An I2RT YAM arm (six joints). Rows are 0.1 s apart.
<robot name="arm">
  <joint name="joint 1" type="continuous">
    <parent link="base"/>
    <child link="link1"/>
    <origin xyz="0 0 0.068" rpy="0 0 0"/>
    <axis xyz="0 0 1"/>
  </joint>
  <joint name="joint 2" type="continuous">
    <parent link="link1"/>
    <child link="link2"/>
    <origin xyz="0.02 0.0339 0.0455" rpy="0 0 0"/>
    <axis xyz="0 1 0"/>
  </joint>
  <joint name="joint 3" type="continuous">
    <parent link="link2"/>
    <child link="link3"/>
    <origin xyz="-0.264 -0.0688 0" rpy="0 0 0"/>
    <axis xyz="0 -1 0"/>
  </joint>
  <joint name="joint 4" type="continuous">
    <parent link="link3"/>
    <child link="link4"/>
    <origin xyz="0.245 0.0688 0.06" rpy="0 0 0"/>
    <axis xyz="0 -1 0"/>
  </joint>
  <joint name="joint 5" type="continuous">
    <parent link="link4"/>
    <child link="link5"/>
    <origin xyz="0.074 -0.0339 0.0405" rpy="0 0 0"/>
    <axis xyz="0 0 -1"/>
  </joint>
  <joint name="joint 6" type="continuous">
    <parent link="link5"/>
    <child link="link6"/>
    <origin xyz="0.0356 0 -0.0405" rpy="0 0 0"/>
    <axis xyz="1 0 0"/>
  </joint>
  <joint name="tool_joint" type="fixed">
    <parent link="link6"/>
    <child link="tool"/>
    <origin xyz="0 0 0" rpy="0 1.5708 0"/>
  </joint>
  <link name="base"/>
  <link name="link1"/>
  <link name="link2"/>
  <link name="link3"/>
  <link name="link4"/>
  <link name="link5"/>
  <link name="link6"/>
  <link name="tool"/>
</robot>
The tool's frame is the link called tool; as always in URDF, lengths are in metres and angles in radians. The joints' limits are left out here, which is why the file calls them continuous.
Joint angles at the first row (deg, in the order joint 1, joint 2, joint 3, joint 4, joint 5, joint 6):
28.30 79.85 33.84 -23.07 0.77 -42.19
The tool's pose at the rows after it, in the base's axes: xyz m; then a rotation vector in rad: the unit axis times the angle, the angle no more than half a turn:
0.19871, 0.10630, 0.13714, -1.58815, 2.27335, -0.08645
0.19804, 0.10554, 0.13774, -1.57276, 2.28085, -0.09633
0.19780, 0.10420, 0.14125, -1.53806, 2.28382, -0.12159
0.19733, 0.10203, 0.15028, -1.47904, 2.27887, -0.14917
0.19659, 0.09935, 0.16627, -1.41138, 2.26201, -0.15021
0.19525, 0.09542, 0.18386, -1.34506, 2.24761, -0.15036
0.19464, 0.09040, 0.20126, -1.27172, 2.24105, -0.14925
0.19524, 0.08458, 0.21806, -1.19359, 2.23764, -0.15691
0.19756, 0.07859, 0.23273, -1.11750, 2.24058, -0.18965
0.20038, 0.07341, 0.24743, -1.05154, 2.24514, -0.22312
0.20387, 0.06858, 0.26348, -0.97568, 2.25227, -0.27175
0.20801, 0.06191, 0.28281, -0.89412, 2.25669, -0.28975
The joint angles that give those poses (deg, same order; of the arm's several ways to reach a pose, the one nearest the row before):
28.31 79.46 33.66 -22.90 1.05 -41.76
28.30 79.07 33.49 -22.94 1.56 -41.17
28.21 77.98 33.40 -22.92 2.68 -40.24
27.97 75.59 33.59 -23.39 3.94 -38.86
27.46 72.07 34.64 -25.11 4.03 -37.45
26.71 68.51 36.12 -27.47 4.04 -36.18
25.57 65.55 37.96 -29.86 3.97 -34.74
24.13 63.28 40.07 -31.89 4.21 -33.35
22.61 62.04 42.30 -33.49 5.50 -32.23
21.26 61.44 44.95 -35.31 6.86 -31.31
20.10 61.31 48.12 -37.23 9.13 -30.04
18.17 61.41 52.11 -39.54 9.74 -28.73

